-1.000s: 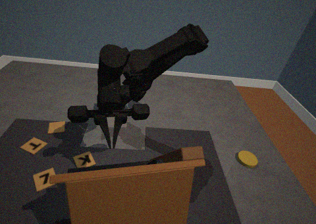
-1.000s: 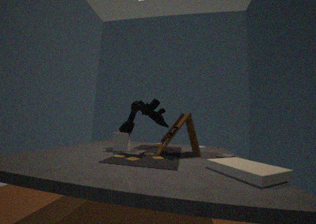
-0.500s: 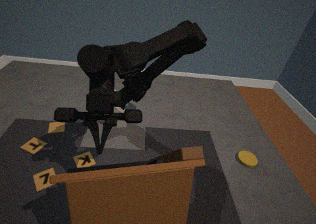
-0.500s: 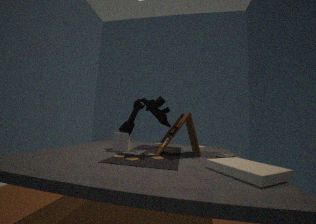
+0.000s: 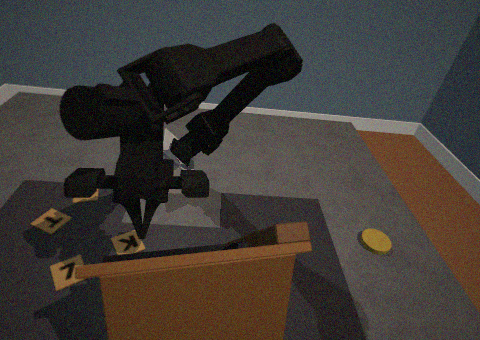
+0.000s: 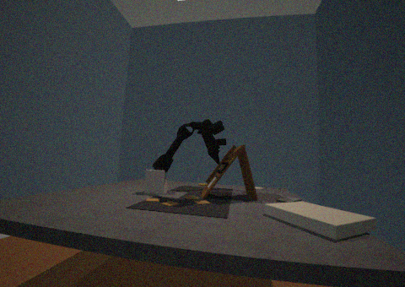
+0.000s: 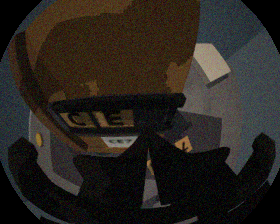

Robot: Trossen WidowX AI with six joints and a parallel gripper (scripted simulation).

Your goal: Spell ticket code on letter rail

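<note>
Right now the ticket is 40 mm behind my gripper tip, 50 mm to the left of it and 100 mm below it. From my gripper tip the other things lie so: dark mat (160 mm behind, 20 mm to the left, 180 mm below); tile (280 mm behind, 200 mm to the right, 180 mm below); long white slab (370 mm ahead, 320 mm to the right, 160 mm below).
</note>
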